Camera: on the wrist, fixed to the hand. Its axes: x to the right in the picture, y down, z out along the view.
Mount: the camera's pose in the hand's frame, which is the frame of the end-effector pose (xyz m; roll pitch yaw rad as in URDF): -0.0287 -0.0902 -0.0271 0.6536 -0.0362 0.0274
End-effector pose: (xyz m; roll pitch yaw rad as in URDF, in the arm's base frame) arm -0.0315 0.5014 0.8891 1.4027 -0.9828 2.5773
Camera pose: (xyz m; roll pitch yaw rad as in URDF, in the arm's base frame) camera -0.0900 0.5247 0.8134 2.1064 -1.0151 2.5183
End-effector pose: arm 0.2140 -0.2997 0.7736 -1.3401 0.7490 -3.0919
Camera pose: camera 0.1772 -0.2545 0.8529 -0.6464 0.7666 -3.0343
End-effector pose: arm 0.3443 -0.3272 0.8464 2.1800 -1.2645 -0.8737
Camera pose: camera 0.4311 -0.3159 0.8014 2.9773 -1.2630 -1.0239
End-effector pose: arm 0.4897 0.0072 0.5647 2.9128 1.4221 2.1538
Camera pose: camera 0.4103 -0.0432 0.5940 -2.9981 1.4462 1.8694
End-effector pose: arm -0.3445 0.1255 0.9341 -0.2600 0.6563 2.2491
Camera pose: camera -0.2558 0.1654 0.9492 0.4206 0.6279 2.2933
